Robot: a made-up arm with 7 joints. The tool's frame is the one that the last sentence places.
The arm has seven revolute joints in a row. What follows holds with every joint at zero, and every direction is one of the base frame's. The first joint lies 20.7 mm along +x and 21.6 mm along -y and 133.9 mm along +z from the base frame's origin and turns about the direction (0, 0.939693, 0.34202). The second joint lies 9.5 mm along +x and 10.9 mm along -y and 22.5 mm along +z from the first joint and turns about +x. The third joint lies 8.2 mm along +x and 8.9 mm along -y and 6.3 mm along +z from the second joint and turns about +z. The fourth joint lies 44.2 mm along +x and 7.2 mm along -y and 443.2 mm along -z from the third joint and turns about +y. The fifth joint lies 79.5 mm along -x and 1.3 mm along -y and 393.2 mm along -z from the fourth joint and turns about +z. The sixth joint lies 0.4 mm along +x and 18.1 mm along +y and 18.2 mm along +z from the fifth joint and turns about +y. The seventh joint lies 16.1 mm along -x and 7.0 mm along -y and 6.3 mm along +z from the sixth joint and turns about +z. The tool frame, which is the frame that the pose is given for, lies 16.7 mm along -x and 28.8 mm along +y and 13.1 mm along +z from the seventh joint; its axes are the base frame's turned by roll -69.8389, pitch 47.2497 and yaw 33.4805 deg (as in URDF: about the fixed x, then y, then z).
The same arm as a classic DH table. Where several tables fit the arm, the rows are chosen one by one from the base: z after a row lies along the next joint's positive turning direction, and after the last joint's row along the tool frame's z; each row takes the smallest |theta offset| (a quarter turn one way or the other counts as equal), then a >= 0, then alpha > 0; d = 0 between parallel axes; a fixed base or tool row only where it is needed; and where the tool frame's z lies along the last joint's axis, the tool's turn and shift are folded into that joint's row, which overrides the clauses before.
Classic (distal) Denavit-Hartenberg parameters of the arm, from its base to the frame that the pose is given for. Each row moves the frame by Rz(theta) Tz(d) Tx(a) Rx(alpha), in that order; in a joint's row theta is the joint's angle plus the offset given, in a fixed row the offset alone. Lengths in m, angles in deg.
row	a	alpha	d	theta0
base (fixed)	0.0207	-70	0.1418	0
joint 1	0.0249	-90	-0.0255	-90
joint 2	0.0089	90	0.0177	70
joint 3	0.0442	-90	-0.4369	90
joint 4	-0.0795	90	-0.0085	0
joint 5	0.0004	-90	-0.375	0
joint 6	-0.0161	90	0.0111	0
joint 7	-0.0068	-76.47	0.0116	18.39
tool (fixed)	0	0	0.0335	49.05

